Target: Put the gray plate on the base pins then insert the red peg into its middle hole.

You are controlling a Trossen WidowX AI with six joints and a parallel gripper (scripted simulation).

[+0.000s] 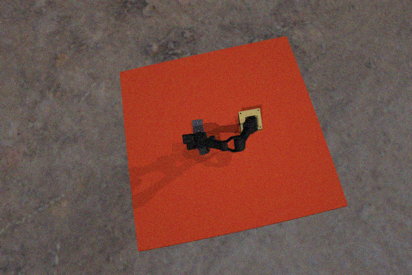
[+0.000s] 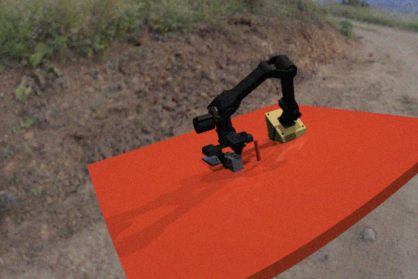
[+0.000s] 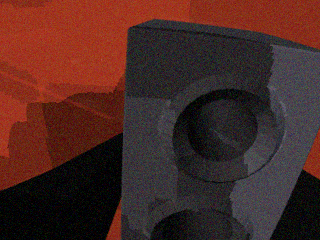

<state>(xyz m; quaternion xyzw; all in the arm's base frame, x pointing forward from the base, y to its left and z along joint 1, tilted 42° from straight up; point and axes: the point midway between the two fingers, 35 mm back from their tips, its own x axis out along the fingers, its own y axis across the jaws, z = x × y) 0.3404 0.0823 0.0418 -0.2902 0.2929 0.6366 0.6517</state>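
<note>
My gripper tip is 14 cm to the left of the base and 1 cm short of it. The rest, counted from my gripper tip: red peg 10 cm behind, 3 cm to the left, 3 cm above; gray plate 3 cm above.
</note>
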